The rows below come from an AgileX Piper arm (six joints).
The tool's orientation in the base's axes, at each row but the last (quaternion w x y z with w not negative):
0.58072, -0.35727, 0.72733, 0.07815
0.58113, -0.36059, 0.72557, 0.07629
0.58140, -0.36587, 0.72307, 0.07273
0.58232, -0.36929, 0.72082, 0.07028
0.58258, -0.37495, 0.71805, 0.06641
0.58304, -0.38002, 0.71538, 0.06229
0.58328, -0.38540, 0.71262, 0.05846
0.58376, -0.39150, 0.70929, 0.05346
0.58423, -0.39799, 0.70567, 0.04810
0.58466, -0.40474, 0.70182, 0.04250
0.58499, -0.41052, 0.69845, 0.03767
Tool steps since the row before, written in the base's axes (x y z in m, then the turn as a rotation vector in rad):
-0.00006, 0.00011, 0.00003, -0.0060, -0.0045, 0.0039
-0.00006, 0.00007, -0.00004, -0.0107, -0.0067, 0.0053
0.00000, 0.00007, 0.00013, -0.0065, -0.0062, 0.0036
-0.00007, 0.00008, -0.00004, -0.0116, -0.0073, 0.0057
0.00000, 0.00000, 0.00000, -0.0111, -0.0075, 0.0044
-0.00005, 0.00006, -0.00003, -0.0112, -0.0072, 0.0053
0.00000, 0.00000, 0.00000, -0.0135, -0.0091, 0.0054
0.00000, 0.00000, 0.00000, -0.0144, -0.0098, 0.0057
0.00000, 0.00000, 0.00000, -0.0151, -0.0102, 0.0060
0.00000, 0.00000, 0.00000, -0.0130, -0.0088, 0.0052
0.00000, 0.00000, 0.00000, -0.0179, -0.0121, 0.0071
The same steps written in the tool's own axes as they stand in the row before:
-0.00007, 0.00011, 0.00000, -0.0012, -0.0008, -0.0083
0.00001, 0.00010, 0.00000, -0.0012, 0.0000, -0.0136
-0.00015, 0.00001, 0.00000, -0.0001, -0.0016, -0.0095
0.00000, 0.00011, 0.00000, -0.0012, 0.0000, -0.0148
0.00000, 0.00000, 0.00000, 0.0000, 0.0000, -0.0141
0.00000, 0.00008, 0.00000, -0.0009, 0.0000, -0.0143
0.00000, 0.00000, 0.00000, -0.0001, 0.0000, -0.0172
0.00000, 0.00000, 0.00000, 0.0000, 0.0000, -0.0183
0.00000, 0.00000, 0.00000, 0.0000, 0.0000, -0.0192
0.00000, 0.00000, 0.00000, 0.0000, 0.0000, -0.0165
0.00000, 0.00000, 0.00000, 0.0000, 0.0000, -0.0227

